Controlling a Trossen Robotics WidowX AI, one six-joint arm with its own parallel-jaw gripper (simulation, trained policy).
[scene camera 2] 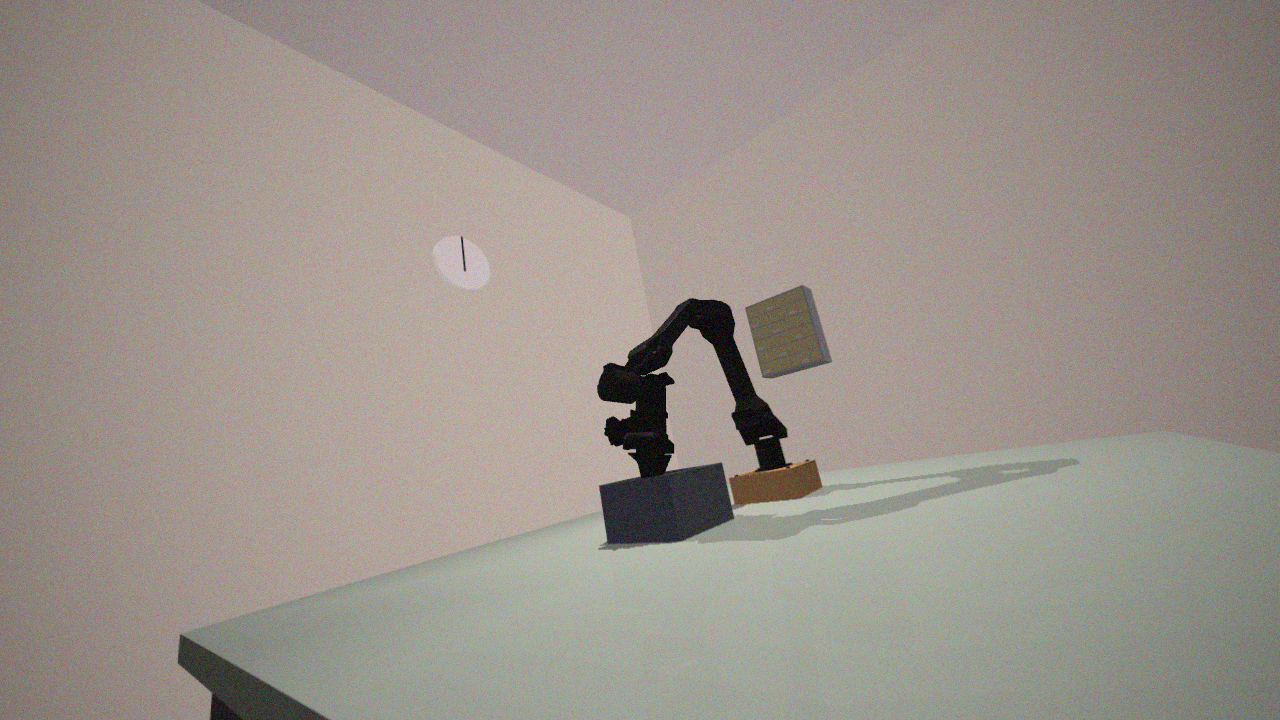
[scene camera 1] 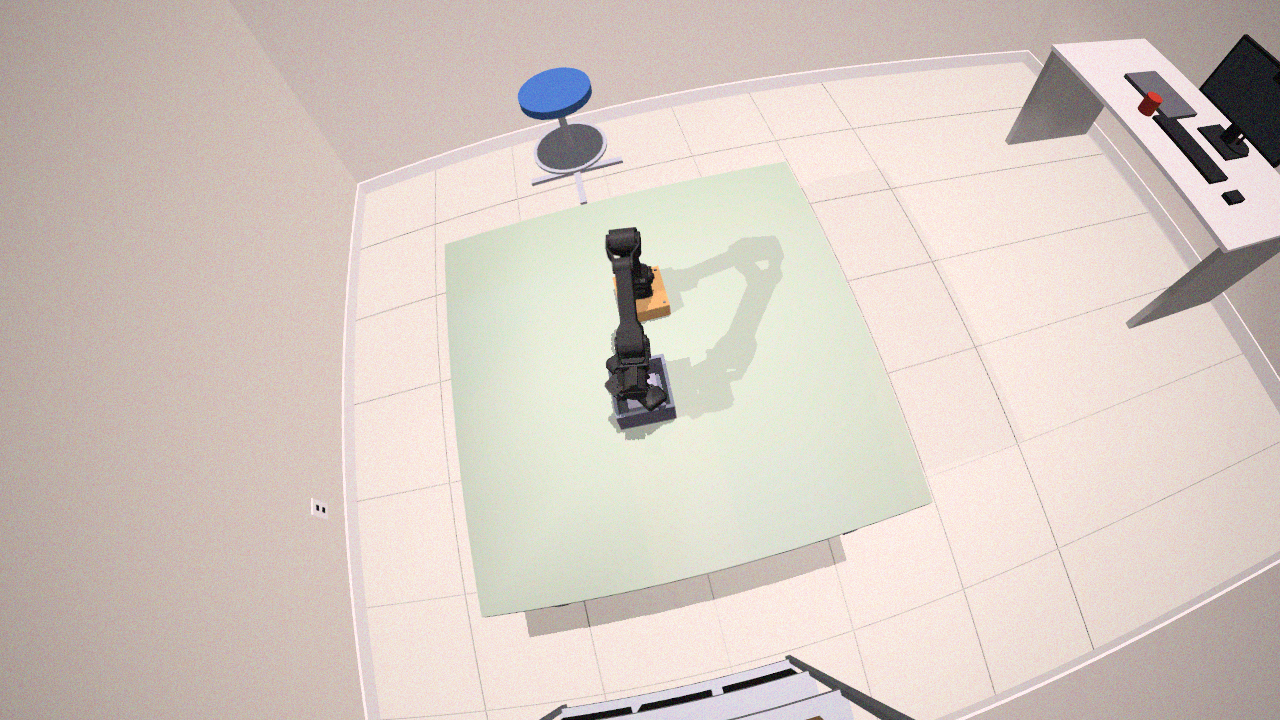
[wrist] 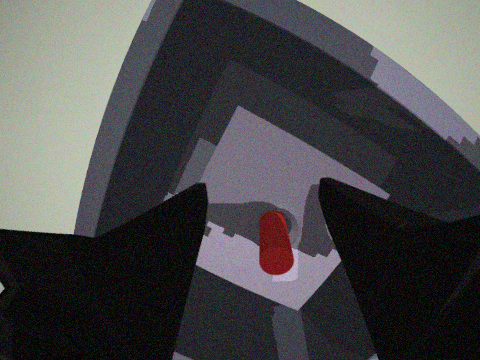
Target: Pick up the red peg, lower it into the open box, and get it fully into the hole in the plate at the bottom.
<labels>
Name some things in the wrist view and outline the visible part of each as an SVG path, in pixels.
My gripper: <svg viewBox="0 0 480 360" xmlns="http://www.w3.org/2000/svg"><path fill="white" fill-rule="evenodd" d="M207 184L193 184L171 199L165 200L163 204L155 205L143 215L97 236L96 239L73 233L63 235L1 228L0 283L4 285L4 289L0 292L0 360L172 360L207 220ZM321 177L319 201L323 208L325 224L329 229L329 235L335 241L335 247L343 261L341 264L344 265L360 311L363 312L361 315L364 316L377 359L480 360L480 215L449 223L416 212L415 209L397 205L391 200L381 199L373 193L361 191L331 177Z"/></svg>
A red peg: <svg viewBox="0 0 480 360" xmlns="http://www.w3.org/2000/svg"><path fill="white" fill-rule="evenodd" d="M271 211L260 217L259 264L264 272L277 276L291 271L293 261L295 260L293 260L291 240L289 240L284 215L281 212Z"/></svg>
A pale plate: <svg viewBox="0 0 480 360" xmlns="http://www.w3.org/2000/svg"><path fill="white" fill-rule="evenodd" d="M239 105L201 176L200 183L207 184L208 209L196 265L215 273L221 279L247 288L256 295L264 296L265 299L271 299L285 307L299 309L341 261L335 241L329 235L319 201L321 177L331 177L361 191L373 193L384 200L391 195L319 149L311 147L305 141L297 139L291 133ZM271 211L284 215L295 260L291 271L277 276L264 272L259 264L260 217Z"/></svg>
</labels>
